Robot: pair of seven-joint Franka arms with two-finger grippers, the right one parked.
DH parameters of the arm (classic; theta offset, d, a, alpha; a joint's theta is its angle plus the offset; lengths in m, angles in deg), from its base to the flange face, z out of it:
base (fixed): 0 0 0 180
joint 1: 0 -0.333 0 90
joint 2: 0 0 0 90
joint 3: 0 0.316 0.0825 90
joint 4: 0 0 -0.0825 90
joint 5: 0 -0.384 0 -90
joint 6: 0 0 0.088 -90
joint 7: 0 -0.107 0 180
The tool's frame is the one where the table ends.
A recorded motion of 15 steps. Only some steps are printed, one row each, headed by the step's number.
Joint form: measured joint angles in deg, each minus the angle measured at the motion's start. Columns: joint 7, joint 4, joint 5, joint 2, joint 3, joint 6, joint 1.
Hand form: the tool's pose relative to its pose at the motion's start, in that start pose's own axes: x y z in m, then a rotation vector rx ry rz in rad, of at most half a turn. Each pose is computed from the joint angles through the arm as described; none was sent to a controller.
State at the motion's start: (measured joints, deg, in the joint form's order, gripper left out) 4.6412 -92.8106 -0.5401 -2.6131 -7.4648 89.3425 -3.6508
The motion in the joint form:
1: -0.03 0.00 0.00 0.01 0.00 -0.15 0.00
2: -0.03 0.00 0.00 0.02 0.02 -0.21 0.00
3: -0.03 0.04 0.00 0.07 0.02 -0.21 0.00
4: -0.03 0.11 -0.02 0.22 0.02 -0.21 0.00
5: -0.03 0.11 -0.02 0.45 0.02 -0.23 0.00
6: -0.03 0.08 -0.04 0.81 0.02 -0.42 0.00
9: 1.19 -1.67 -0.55 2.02 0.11 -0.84 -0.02
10: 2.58 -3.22 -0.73 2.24 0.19 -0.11 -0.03
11: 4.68 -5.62 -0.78 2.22 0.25 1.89 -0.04
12: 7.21 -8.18 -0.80 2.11 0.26 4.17 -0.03
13: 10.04 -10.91 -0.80 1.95 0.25 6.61 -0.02
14: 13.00 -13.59 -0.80 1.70 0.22 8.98 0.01
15: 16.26 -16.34 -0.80 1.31 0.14 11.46 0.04
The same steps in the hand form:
1: -0.0002 0.0000 0.0003 0.0002 -0.0028 0.0005
2: -0.0003 -0.0002 0.0005 0.0003 -0.0040 0.0002
3: 0.0000 -0.0002 0.0006 0.0002 -0.0042 0.0002
4: 0.0008 -0.0003 0.0015 0.0003 -0.0056 0.0002
5: 0.0020 -0.0003 0.0036 0.0001 -0.0099 0.0003
6: 0.0034 -0.0004 0.0075 0.0005 -0.0200 0.0004
9: 0.0075 -0.0025 0.0337 0.0121 -0.0780 -0.0219
10: 0.0084 -0.0035 0.0475 0.0174 -0.0957 -0.0470
11: 0.0093 -0.0039 0.0642 0.0207 -0.1019 -0.0839
12: 0.0094 -0.0036 0.0810 0.0239 -0.1043 -0.1270
13: 0.0086 -0.0030 0.0986 0.0271 -0.1059 -0.1750
14: 0.0067 -0.0022 0.1150 0.0305 -0.1062 -0.2246
15: 0.0036 -0.0009 0.1305 0.0339 -0.1032 -0.2787

